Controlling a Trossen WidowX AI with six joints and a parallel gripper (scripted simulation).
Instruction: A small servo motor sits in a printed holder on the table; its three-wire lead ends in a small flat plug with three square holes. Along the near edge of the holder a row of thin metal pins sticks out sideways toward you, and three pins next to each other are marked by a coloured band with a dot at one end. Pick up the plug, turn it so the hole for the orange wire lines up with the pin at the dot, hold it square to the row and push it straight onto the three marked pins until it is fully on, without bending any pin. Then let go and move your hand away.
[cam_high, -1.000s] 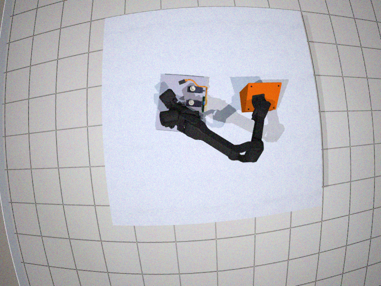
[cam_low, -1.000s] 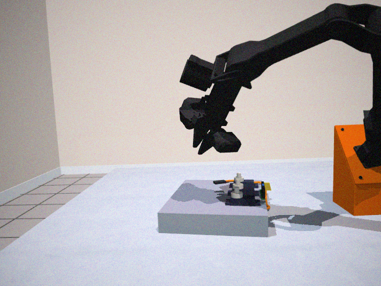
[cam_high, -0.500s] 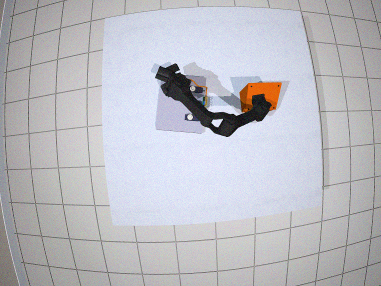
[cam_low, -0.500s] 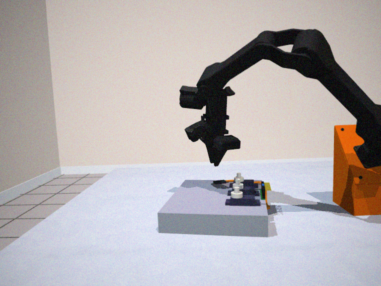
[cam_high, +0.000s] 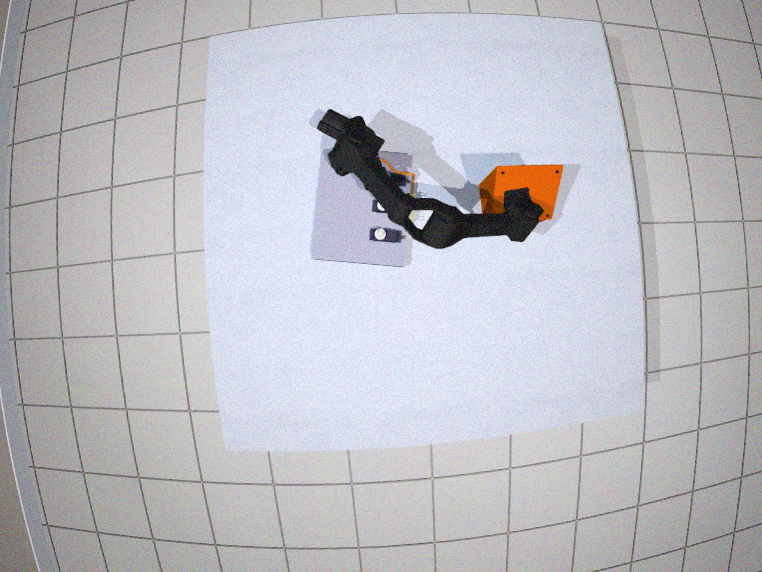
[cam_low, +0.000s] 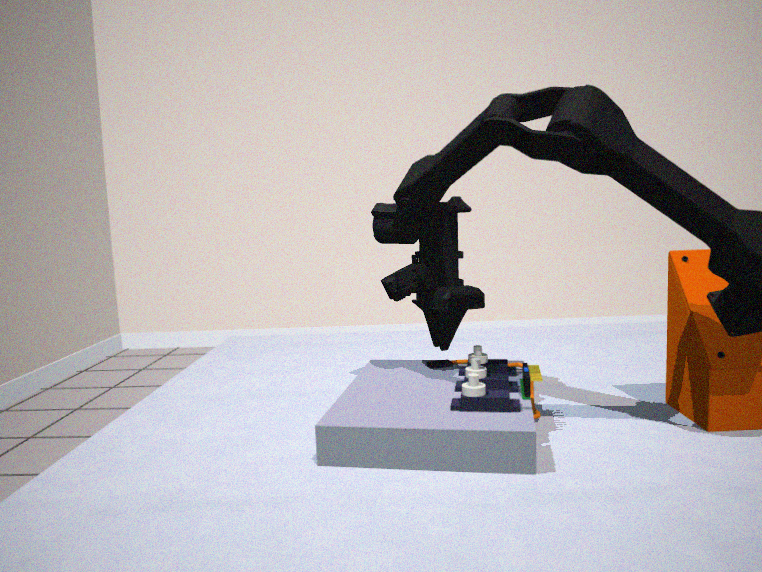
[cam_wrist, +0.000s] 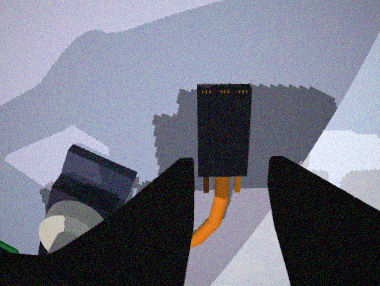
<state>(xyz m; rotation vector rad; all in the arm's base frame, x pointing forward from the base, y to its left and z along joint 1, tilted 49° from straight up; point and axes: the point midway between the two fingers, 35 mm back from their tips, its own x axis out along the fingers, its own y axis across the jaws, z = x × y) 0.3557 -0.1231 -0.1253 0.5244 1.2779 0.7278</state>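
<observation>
Now: the blue band 14 cm to the left of my gripper tip and 9 cm behind it. Also, from my gripper tip: servo: 13 cm to the left, 4 cm behind, 3 cm below; grey printed holder: 10 cm to the left, 7 cm ahead, 5 cm below; pale dot: 13 cm to the left, 9 cm behind.
</observation>
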